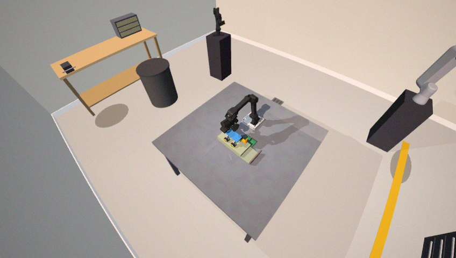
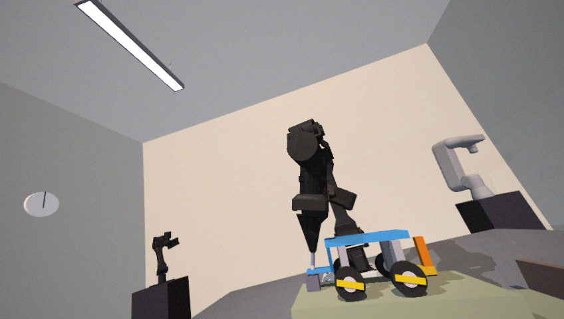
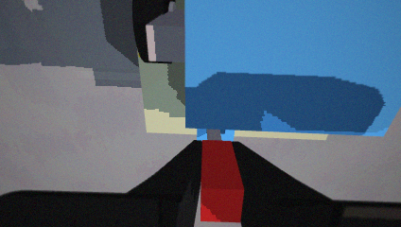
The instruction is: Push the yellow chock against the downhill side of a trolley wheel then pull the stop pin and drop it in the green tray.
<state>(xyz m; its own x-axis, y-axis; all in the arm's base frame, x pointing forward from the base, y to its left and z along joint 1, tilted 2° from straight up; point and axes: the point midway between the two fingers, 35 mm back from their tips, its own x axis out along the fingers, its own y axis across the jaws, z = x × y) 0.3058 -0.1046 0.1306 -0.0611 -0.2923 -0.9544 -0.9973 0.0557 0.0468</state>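
Right now my gripper tip is 200 mm to the right of the green tray, 150 mm above it and 90 mm past it. From my gripper tip the other things lie so: red-headed stop pin (right at my gripper tip); then trolley (90 mm to the left, 40 mm below, 30 mm ahead); then ramp (100 mm below, 90 mm to the left, 30 mm ahead).
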